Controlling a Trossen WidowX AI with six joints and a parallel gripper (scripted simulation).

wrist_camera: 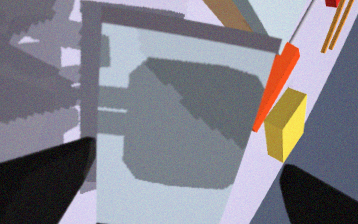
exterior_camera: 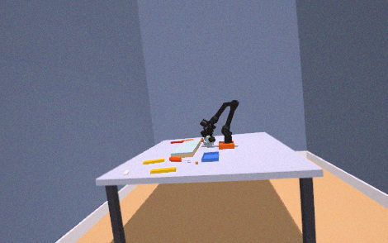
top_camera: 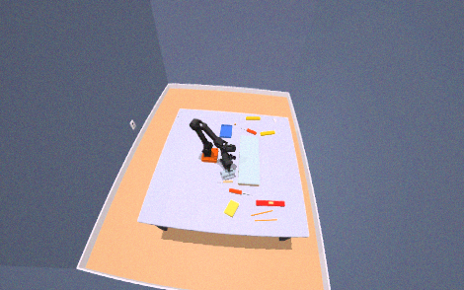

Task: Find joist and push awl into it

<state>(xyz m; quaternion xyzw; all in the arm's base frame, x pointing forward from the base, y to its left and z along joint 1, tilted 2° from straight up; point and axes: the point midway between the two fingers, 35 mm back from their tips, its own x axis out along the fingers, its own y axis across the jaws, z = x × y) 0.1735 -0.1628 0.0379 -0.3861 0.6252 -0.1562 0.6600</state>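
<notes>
Right now my gripper tip is 40 mm above the stud finder, 30 mm to the left of it and 10 mm past it. From my gripper tip the other things lie so: awl: 70 mm to the right, 60 mm below, 30 mm behind; then red level: 330 mm ahead, 270 mm to the right, 50 mm below; then yellow block: 300 mm to the right, 50 mm below, 20 mm ahead.
</notes>
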